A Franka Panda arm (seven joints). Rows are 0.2 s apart.
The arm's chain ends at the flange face. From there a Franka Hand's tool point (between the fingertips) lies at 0.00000 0.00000 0.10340 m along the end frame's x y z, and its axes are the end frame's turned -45 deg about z.
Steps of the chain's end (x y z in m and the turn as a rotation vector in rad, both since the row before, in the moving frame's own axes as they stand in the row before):
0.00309 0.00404 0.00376 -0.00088 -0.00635 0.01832
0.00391 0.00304 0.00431 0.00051 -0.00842 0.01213
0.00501 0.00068 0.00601 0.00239 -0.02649 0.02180
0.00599 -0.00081 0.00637 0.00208 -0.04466 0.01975
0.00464 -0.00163 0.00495 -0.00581 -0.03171 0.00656
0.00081 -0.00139 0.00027 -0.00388 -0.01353 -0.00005
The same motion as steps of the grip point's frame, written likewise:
-0.00120 0.00464 0.00376 0.00387 -0.00511 0.01832
0.00004 0.00426 0.00431 0.00631 -0.00559 0.01213
0.00132 0.00189 0.00597 0.02042 -0.01704 0.02180
0.00173 0.00022 0.00627 0.03305 -0.03011 0.01975
0.00170 0.00023 0.00490 0.01831 -0.02653 0.00656
0.00028 -0.00112 0.00026 0.00682 -0.01231 -0.00005

